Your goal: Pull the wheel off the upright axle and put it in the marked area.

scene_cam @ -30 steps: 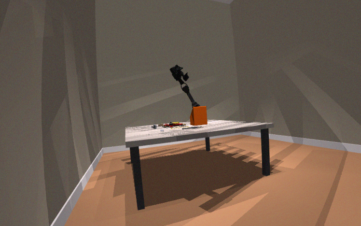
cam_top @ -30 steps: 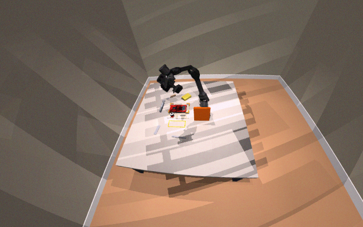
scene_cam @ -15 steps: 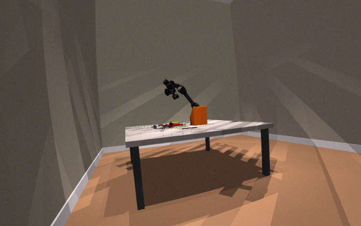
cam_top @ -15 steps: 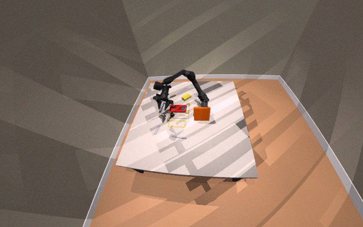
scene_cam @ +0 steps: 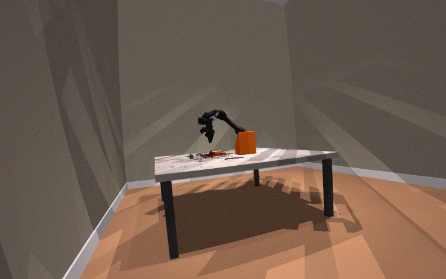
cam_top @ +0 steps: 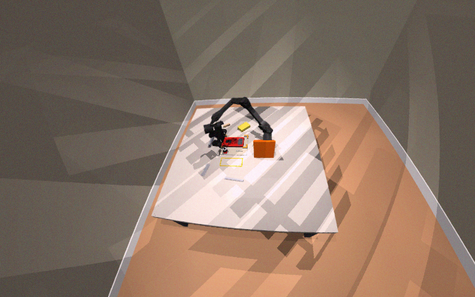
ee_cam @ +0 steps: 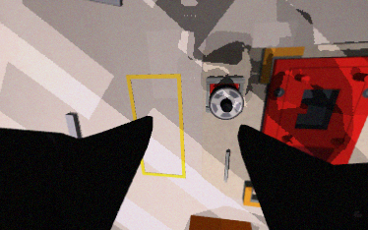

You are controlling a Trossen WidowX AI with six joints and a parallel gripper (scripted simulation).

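Right now my gripper tip is 9 cm above the wheel, 3 cm to the left of it and 1 cm past it. From my gripper tip the other things lie so: yellow block 36 cm to the right, 12 cm below, 10 cm behind; dark upright axle 10 cm below, 3 cm to the right.
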